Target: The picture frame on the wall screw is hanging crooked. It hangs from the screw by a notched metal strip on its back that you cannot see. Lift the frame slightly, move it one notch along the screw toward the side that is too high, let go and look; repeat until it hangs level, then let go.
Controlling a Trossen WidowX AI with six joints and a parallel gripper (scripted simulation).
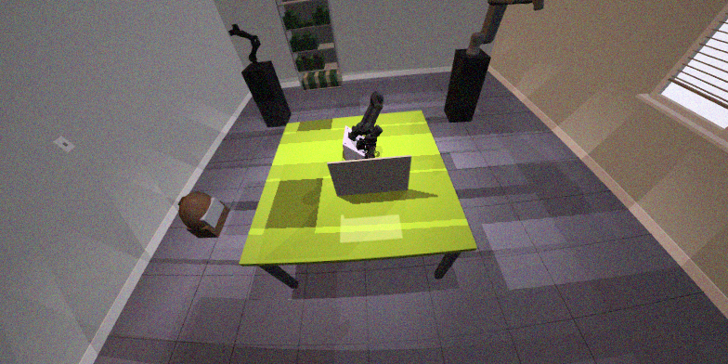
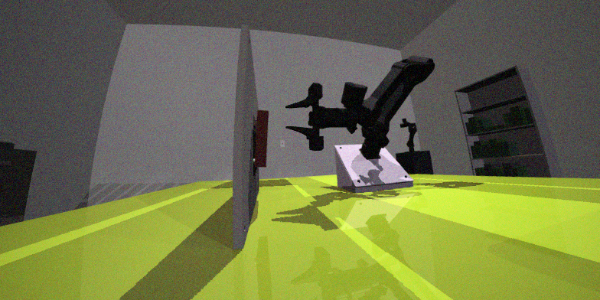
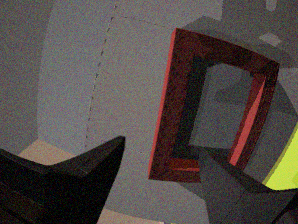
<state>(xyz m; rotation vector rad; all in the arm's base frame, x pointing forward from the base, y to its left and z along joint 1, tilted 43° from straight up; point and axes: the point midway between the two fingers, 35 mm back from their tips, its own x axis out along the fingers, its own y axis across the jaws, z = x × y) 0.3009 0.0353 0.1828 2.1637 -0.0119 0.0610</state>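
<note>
Right now the dark red picture frame is 70 mm ahead of my gripper tip, 10 mm to the right of it and 60 mm below it. From my gripper tip the other things lie so: grey wall panel: 80 mm ahead, 10 mm to the right, 70 mm below.
</note>
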